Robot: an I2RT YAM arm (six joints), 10 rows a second.
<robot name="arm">
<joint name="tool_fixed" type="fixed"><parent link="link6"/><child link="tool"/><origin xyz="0 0 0" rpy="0 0 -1.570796"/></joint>
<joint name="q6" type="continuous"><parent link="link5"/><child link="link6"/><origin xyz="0.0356 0 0.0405" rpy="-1.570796 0 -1.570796"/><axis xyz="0 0 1"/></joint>
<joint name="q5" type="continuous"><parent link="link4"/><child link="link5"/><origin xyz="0.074 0.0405 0.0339" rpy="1.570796 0 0"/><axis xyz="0 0 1"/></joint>
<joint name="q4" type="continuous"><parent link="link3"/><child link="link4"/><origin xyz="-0.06 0.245 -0.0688" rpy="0 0 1.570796"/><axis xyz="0 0 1"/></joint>
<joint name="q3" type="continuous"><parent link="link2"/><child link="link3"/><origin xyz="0.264 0 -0.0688" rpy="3.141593 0 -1.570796"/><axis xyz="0 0 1"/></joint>
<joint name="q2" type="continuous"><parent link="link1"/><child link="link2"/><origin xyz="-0.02 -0.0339 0.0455" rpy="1.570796 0 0"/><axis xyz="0 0 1"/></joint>
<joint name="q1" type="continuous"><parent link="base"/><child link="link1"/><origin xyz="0 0 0.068" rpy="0 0 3.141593"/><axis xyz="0 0 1"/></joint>
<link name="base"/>
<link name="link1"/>
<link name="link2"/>
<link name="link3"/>
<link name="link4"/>
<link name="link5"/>
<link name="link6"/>
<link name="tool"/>
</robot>
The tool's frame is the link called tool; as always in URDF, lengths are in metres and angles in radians. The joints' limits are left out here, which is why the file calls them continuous.
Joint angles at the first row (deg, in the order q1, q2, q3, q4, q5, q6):
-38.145, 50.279, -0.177, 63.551, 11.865, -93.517
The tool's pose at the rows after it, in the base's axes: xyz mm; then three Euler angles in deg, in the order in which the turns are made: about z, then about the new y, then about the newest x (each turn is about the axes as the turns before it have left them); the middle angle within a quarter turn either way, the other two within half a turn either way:
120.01, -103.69, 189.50, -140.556, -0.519, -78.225
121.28, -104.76, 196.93, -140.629, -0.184, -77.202
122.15, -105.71, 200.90, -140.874, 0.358, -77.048
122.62, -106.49, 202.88, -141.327, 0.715, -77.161
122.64, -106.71, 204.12, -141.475, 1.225, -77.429
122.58, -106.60, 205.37, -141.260, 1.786, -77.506
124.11, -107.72, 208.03, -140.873, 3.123, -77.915
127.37, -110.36, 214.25, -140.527, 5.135, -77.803
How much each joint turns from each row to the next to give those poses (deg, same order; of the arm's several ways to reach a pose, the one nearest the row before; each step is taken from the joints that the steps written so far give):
0.002, -1.674, 0.002, -2.727, 0.177, 0.438
-0.002, -1.146, 1.317, -1.412, 0.086, 0.092
0.002, -0.610, 0.879, -1.313, 0.354, 0.436
-0.002, -0.269, 0.526, -0.884, 0.523, 0.267
0.000, -0.609, 0.352, -1.225, 0.266, 0.525
-0.001, -0.619, 0.264, -0.969, -0.087, 0.614
0.004, -0.089, 0.876, -1.403, -0.086, 1.488
-0.004, 0.701, 1.670, -0.882, 0.083, 2.020

